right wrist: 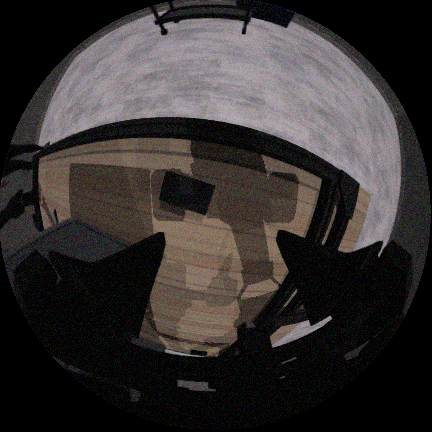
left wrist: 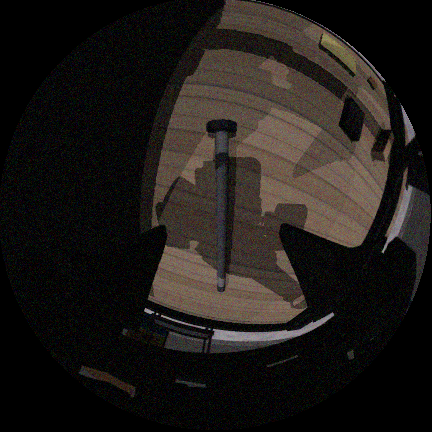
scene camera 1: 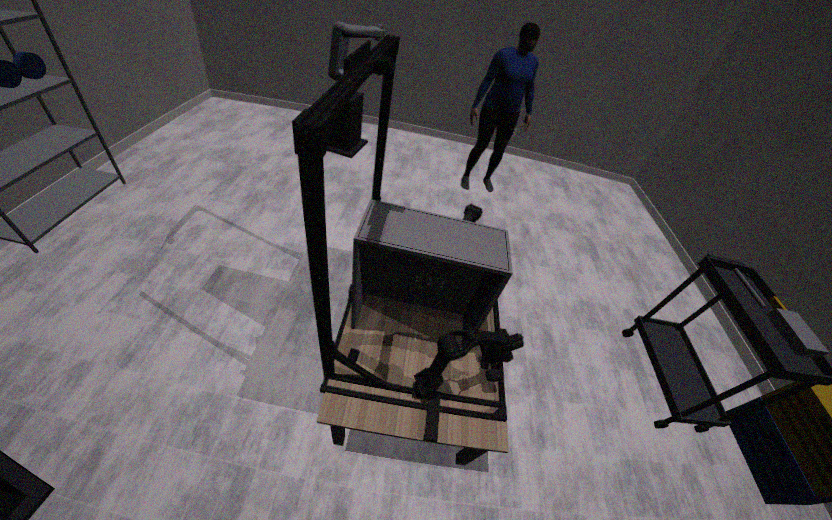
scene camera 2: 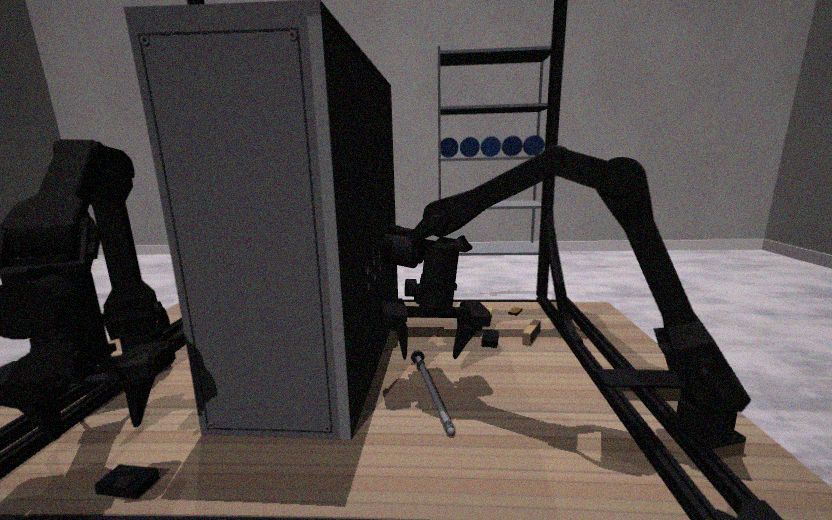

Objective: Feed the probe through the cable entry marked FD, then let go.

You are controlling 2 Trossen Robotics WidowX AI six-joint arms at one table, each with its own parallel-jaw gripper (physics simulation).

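Places are measured from the left arm's base along level axes (x right, y ahead, z up), in metres.
Where they show: left gripper, fingertip midpoint: point(left wrist: 224, 230) point(scene camera 2: 429, 358); right gripper, fingertip midpoint: point(right wrist: 222, 237) point(scene camera 1: 485, 365) point(scene camera 2: 97, 432); left arm's base, origin of the base link: point(right wrist: 32, 196) point(scene camera 2: 704, 429); right arm's base, origin of the base link: point(right wrist: 253, 331) point(scene camera 1: 420, 390).
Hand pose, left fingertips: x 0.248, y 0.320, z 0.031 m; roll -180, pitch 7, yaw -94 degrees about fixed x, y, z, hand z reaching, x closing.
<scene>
Things, the pixels of their top centre, and the offset from my left fingertips.
- probe, middle of its top: point(left wrist: 220, 243) point(scene camera 2: 431, 380) dy +0.006, dx -0.030, dz -0.025 m
- tall grey cabinet, middle of its top: point(scene camera 2: 305, 60) point(scene camera 1: 437, 233) dy +0.166, dx +0.184, dz +0.514 m
- flat black block, middle of its top: point(right wrist: 184, 192) point(scene camera 2: 126, 476) dy +0.429, dx -0.105, dz -0.036 m
- small black block, middle of its top: point(left wrist: 355, 117) point(scene camera 2: 490, 335) dy -0.178, dx +0.125, dz -0.037 m
- wooden block, middle of its top: point(scene camera 2: 532, 326) dy -0.273, dx +0.114, dz -0.023 m
The probe point(scene camera 2: 434, 393) point(left wrist: 221, 200), a thin grey rod with a dark round collar at one end, lies on the table beside the tall grey cabinet point(scene camera 2: 239, 245) point(scene camera 1: 432, 242). My left gripper point(scene camera 2: 430, 357) point(left wrist: 224, 230) is open above the probe, its fingers on either side of the rod in the left wrist view and not touching it. Faint small openings show on the cabinet's dark side in scene camera 2; the FD mark cannot be read. My right gripper point(right wrist: 222, 237) is open and empty on the cabinet's other side, above the table.
A flat black block point(scene camera 2: 127, 481) point(right wrist: 187, 192) lies on the table near the right gripper. Beyond the left gripper lie a small black block point(scene camera 2: 489, 337) point(left wrist: 351, 118), a wooden block point(scene camera 2: 531, 332) and a yellow piece point(left wrist: 338, 53). Black frame rails edge the table.
</scene>
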